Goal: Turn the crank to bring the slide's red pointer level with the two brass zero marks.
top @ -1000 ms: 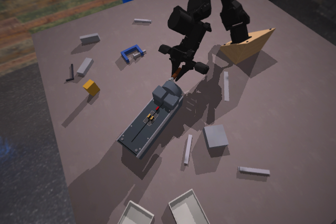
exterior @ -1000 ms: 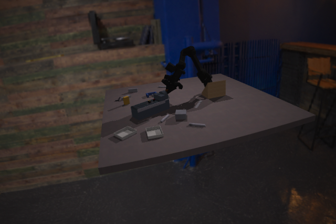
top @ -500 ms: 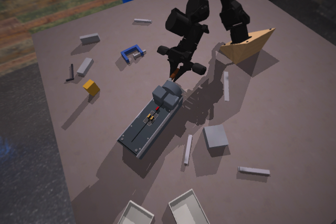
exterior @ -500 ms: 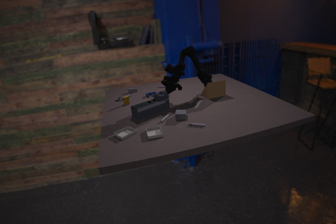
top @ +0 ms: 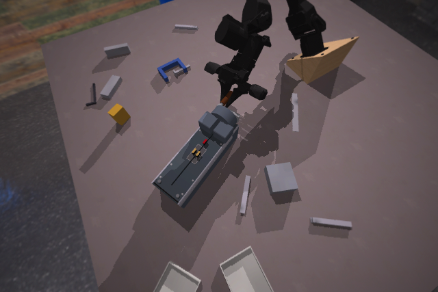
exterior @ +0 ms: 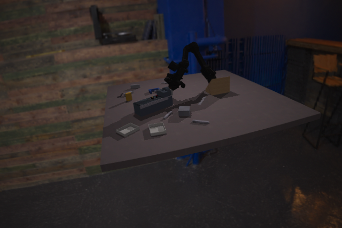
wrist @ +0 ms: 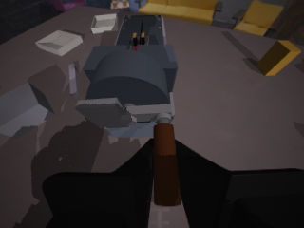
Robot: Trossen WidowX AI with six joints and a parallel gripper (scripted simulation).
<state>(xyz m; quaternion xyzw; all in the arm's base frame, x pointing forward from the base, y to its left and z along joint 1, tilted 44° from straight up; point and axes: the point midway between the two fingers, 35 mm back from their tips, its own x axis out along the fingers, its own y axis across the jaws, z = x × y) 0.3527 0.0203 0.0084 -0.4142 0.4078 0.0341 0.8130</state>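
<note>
The red pointer lies 11 cm ahead of my gripper tip, 8 cm to the left of it and 1 cm above it. Also, from my gripper tip: grey block: 3 cm behind, 25 cm to the left, 5 cm below; blue clamp: 5 cm ahead, 28 cm to the right, 6 cm below; brown crank handle: 2 cm behind, 1 cm to the right, 2 cm above.
</note>
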